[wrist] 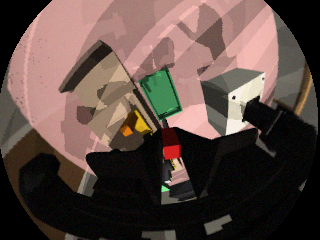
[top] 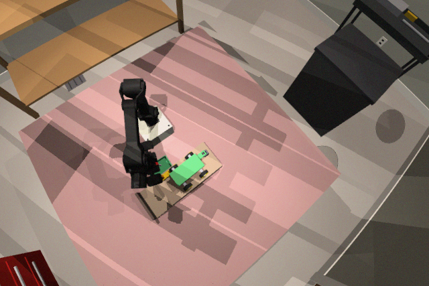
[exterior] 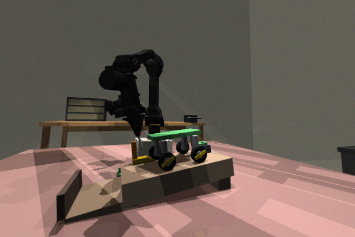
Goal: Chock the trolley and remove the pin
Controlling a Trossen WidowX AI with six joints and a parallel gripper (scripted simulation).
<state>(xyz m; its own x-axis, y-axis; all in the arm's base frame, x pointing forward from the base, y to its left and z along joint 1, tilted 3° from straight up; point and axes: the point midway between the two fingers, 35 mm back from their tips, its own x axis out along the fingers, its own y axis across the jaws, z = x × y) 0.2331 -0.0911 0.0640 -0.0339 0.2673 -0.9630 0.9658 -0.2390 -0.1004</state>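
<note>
The red-headed stop pin is right at my gripper tip. The rest, counted from my gripper tip: yellow chock: 5 cm below, 5 cm ahead, 1 cm to the left; green-decked trolley: 11 cm to the left, 9 cm ahead, 3 cm below; green tray: 14 cm below, 2 cm behind.
</note>
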